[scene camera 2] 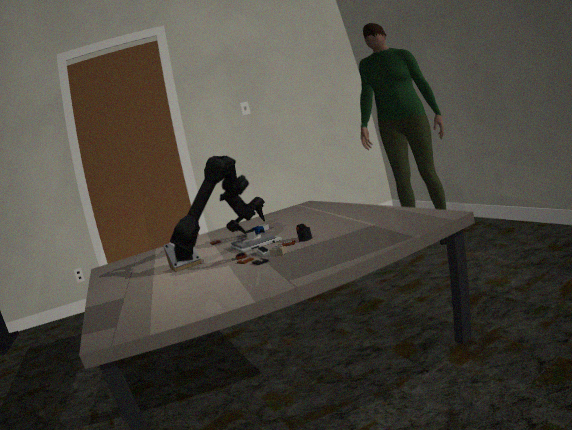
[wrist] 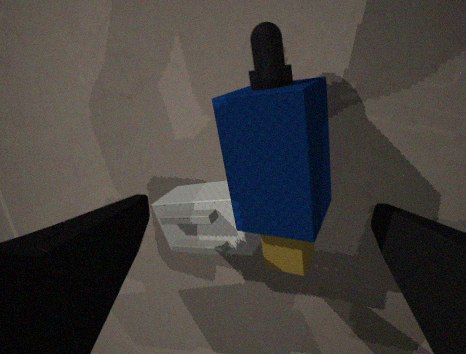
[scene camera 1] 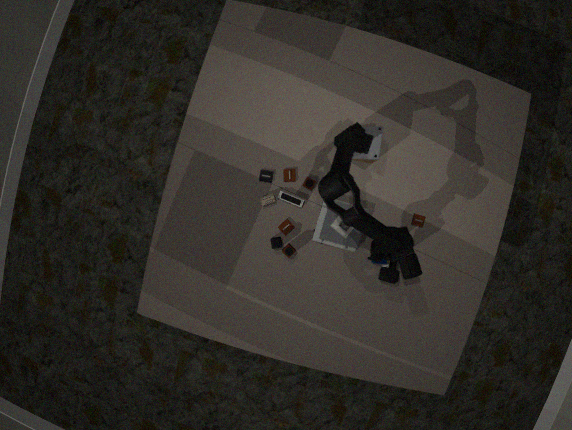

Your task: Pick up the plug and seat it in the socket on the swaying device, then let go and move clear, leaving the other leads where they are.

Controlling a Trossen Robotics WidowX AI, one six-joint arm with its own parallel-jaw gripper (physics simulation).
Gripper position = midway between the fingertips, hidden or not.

Observation:
On the table rests a blue plug (wrist: 274,135). I also see my gripper (wrist: 261,210).

